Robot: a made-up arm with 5 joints.
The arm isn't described. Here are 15 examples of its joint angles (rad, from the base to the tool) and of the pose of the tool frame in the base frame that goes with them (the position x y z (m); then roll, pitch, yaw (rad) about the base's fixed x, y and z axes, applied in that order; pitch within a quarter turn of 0, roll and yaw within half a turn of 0).
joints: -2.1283 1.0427 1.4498 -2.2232 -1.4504
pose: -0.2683 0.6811 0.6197 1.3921 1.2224 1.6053
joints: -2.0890 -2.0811 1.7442 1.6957 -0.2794
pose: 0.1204 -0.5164 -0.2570 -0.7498 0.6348 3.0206
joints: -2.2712 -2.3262 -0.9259 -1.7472 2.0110
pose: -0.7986 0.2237 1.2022 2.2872 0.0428 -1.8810
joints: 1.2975 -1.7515 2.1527 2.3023 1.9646
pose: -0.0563 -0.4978 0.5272 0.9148 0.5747 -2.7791
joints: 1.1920 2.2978 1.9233 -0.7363 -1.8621
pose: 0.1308 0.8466 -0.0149 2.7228 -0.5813 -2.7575
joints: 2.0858 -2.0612 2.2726 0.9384 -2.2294
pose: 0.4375 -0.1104 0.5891 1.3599 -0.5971 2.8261
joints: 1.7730 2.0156 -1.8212 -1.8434 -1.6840
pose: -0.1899 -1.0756 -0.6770 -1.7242 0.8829 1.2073
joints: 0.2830 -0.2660 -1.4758 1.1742 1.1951
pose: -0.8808 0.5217 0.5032 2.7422 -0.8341 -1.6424
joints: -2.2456 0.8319 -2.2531 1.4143 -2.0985
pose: -0.0573 -1.1565 0.0220 -3.0964 0.2108 0.0448
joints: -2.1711 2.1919 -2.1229 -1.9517 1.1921
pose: -0.6102 -0.6469 1.1450 2.2621 -0.1580 -0.7437
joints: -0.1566 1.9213 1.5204 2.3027 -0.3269
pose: -0.1067 0.7314 0.1113 -3.0253 -1.0184 -2.8442
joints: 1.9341 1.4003 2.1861 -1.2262 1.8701
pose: -0.4067 0.3536 -0.8124 -1.4024 0.8356 -1.0038
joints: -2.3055 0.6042 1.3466 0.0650 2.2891
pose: -0.6378 0.4925 0.6066 1.4018 1.0369 1.9265
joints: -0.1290 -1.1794 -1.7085 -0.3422 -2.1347
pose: -0.2826 1.2001 0.1795 -3.0507 0.7741 -2.5525
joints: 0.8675 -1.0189 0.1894 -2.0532 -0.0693
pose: 0.6348 0.4958 -0.7134 -2.2445 0.4214 2.5746
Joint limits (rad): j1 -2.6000..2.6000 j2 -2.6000..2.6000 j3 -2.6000..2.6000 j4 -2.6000..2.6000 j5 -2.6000..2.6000
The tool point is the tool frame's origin. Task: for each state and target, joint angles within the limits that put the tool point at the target. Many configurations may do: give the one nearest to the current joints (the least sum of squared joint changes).
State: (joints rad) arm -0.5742 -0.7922 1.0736 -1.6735 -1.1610
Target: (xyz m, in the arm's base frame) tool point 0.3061 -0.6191 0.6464
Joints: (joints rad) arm -1.0660 -1.2833 1.1591 -1.5754 -1.2181
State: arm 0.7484 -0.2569 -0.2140 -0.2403 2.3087
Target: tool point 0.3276 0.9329 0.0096
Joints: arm 0.5614 0.1923 0.3542 -0.1807 2.3219
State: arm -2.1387 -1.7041 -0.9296 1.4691 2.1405
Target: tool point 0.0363 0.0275 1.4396
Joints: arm -1.4281 -2.3294 -0.6005 1.4541 2.1266
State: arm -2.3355 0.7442 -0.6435 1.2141 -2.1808
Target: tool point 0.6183 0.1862 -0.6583
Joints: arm -2.3751 0.6356 -0.6235 1.2118 -2.1809
